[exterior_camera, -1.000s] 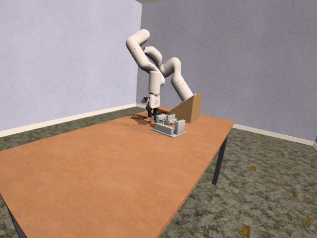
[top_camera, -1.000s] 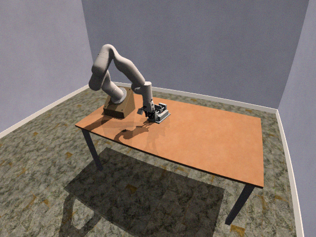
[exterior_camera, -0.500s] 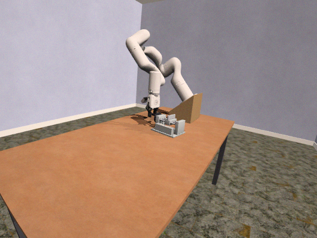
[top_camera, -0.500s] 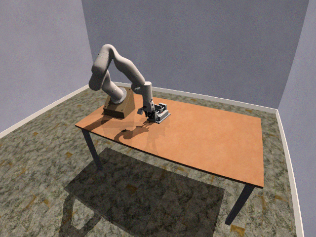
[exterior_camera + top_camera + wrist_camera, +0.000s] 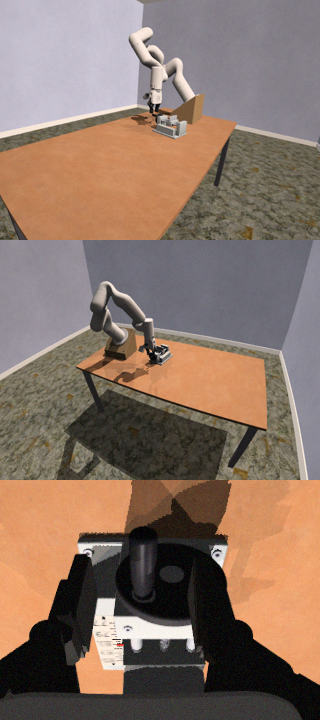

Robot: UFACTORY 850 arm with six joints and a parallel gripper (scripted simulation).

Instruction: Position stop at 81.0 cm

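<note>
Right now the handwheel is 4 cm below my hand and 2 cm to the left of it. From my hand the other things lie so: grey stop fixture: 16 cm to the left, 4 cm below, 1 cm ahead.
</note>
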